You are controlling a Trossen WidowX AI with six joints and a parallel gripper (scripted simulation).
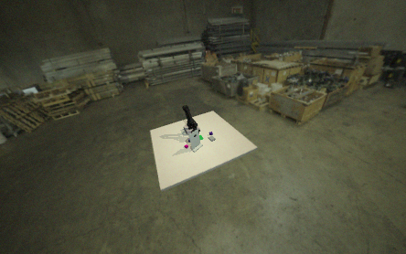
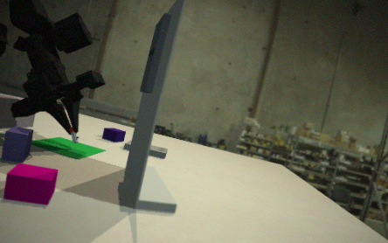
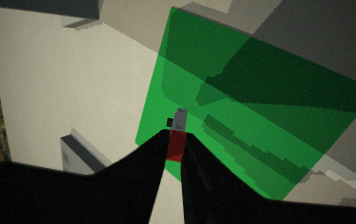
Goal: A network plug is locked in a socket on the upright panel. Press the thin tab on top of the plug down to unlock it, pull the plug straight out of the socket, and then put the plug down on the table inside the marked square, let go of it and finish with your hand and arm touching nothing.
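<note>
My gripper tip is 3 cm above the green marked square and 1 cm past it. From my gripper tip the other things lie so: blue-violet block 14 cm to the right, 1 cm below; network plug right at my gripper tip; dark purple block 21 cm to the left, 2 cm below, 1 cm behind.
</note>
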